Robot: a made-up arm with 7 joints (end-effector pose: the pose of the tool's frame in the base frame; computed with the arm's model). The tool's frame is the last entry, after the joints.
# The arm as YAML. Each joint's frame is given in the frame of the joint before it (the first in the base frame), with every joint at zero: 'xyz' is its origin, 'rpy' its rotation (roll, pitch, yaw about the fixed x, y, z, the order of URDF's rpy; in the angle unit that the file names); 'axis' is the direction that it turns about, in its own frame. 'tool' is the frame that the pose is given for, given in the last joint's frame.
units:
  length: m
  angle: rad
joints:
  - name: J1
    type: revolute
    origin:
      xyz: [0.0, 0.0, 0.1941]
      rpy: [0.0, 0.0, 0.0]
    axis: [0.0, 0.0, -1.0]
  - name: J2
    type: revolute
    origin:
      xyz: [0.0, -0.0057, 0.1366]
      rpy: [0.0, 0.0, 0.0]
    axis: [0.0, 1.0, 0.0]
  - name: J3
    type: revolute
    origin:
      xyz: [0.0, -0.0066, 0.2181]
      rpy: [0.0, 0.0, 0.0]
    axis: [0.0, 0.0, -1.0]
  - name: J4
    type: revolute
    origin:
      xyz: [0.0, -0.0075, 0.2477]
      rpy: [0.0, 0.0, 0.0]
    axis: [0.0, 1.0, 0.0]
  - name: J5
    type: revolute
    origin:
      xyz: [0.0, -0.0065, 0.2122]
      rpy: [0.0, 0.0, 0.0]
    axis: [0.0, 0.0, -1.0]
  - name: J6
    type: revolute
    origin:
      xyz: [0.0, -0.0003, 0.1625]
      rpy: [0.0, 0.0, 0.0]
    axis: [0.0, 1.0, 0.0]
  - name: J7
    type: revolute
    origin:
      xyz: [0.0, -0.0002, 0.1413]
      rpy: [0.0, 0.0, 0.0]
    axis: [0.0, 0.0, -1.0]
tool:
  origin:
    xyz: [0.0, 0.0, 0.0]
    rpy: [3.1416, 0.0, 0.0]
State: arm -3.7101 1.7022 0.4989 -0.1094 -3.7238 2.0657 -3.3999
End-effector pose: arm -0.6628 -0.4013 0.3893 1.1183 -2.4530 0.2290
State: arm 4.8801 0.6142 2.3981 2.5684 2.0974 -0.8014 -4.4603
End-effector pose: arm 0.1979 -0.0986 0.4261 -0.2841 -0.4803 0.1513
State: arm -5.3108 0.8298 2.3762 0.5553 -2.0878 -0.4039 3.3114
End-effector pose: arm 0.1309 -0.4907 1.1105 2.2631 2.1433 0.3233
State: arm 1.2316 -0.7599 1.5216 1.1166 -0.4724 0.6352 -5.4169
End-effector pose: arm -0.5840 0.2055 0.8072 -0.7724 1.5248 0.2859
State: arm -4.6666 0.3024 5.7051 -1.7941 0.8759 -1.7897 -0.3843
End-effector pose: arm -0.0984 0.2148 0.7137 -0.5494 -1.0103 1.4030
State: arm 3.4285 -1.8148 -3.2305 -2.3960 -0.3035 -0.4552 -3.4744
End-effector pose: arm 0.1077 -0.0808 0.6010 -0.3420 2.0918 -0.3171
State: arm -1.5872 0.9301 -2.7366 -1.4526 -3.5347 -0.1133 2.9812
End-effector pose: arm 0.1946 0.7188 0.2761 0.5476 -0.8298 0.8477
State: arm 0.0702 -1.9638 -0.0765 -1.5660 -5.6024 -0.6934 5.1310
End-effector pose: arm -0.1814 0.0058 -0.2701 -1.1185 -0.7212 2.4106
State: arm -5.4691 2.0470 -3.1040 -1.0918 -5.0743 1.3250 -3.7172
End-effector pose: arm 0.4015 -0.2547 -0.2963 -1.6145 -0.8499 2.4064
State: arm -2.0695 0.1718 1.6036 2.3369 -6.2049 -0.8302 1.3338
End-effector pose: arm 0.3630 0.2173 0.5458 1.4707 -0.8306 -0.7961
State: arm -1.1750 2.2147 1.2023 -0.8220 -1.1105 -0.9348 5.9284
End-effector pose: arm 0.0159 0.7931 0.0788 0.9649 2.3408 -1.0237
